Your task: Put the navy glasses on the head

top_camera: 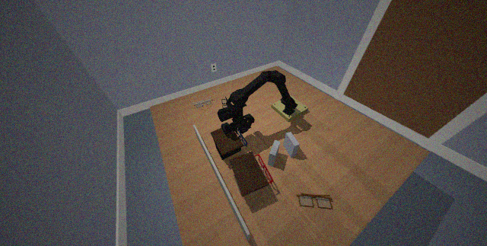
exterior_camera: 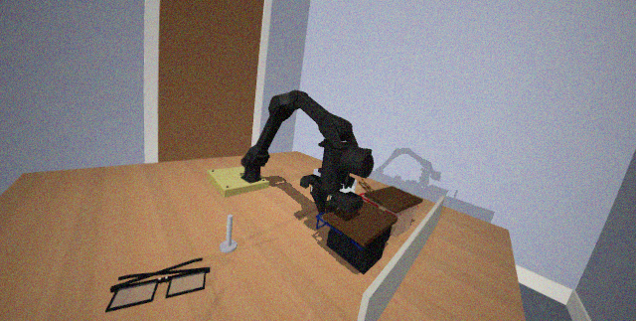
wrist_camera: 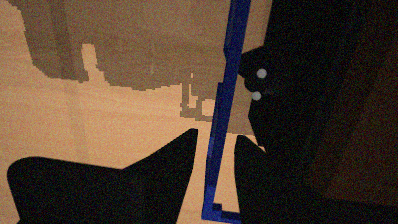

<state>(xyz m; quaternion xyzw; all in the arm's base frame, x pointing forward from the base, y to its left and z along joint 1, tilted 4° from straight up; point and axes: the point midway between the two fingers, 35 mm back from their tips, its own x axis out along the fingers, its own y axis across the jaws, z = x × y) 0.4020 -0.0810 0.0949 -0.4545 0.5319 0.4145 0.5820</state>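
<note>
My gripper tip is 70 mm short of the dark head, 20 mm to the right of it and 10 mm above it. From my gripper tip the other things lie so: grey post 160 mm behind, 190 mm to the right, 40 mm below; long white panel 240 mm ahead, 90 mm to the left, 10 mm below; pale head 120 mm ahead, 230 mm to the left, 10 mm below.
</note>
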